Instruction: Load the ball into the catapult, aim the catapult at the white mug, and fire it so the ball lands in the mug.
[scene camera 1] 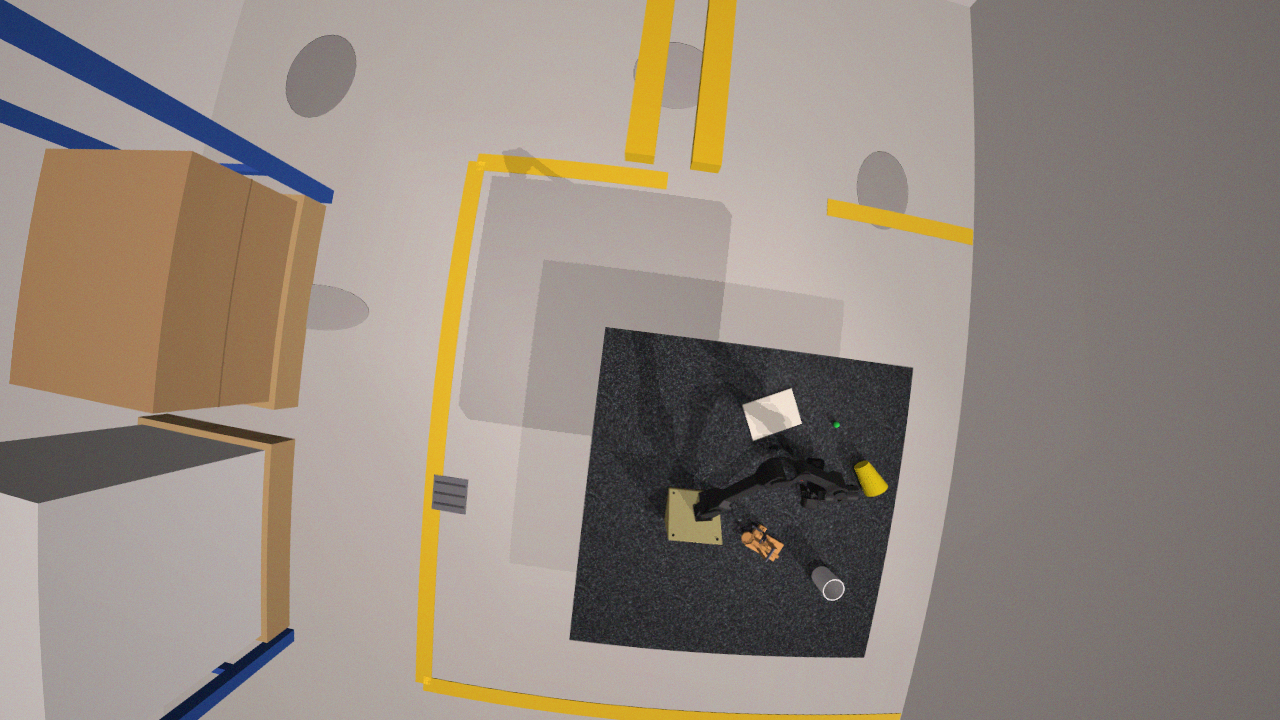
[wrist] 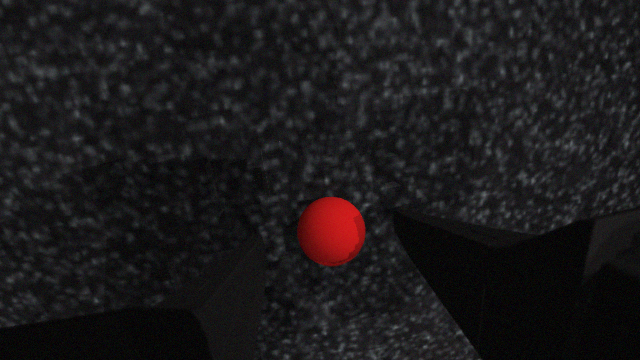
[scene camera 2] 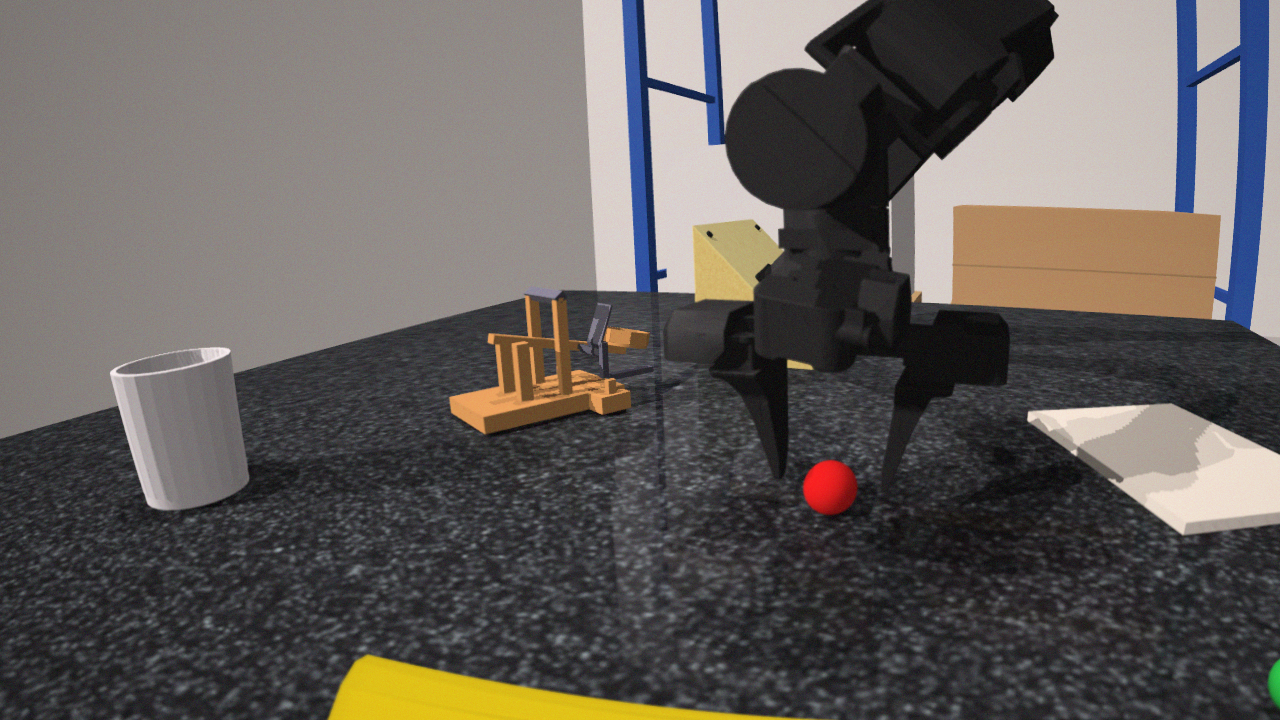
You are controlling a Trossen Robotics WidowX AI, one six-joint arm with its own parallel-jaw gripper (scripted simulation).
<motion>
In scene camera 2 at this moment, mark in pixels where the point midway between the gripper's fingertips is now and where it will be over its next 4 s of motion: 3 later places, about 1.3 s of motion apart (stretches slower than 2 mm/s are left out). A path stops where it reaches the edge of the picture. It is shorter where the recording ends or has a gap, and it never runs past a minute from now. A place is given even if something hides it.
The gripper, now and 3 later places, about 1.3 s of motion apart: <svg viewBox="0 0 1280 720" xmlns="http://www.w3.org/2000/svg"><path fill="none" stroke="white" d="M831 483L843 354L618 285L626 305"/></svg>
</motion>
